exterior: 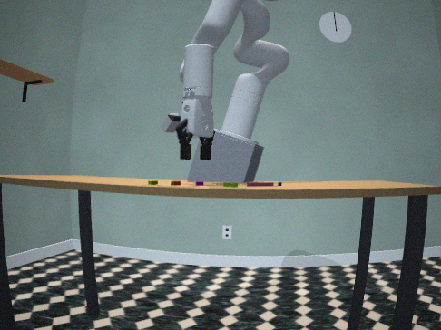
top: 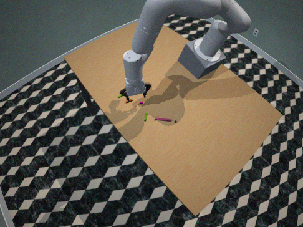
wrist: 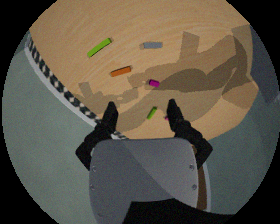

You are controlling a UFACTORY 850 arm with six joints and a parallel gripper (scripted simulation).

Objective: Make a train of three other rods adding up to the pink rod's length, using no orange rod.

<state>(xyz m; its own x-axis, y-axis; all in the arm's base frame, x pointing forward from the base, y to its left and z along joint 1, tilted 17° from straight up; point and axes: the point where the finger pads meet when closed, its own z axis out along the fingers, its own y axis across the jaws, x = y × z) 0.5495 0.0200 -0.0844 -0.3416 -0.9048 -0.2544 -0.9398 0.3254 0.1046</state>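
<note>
Now: hand 110 mm past the blue rod, 220 mm to the right of it and 80 mm above it. From my hand the other things lie so: magenta rod 30 mm behind, 80 mm below; orange rod 20 mm ahead, 50 mm to the right, 80 mm below; grey rod 50 mm behind, 70 mm to the right, 80 mm below.
</note>
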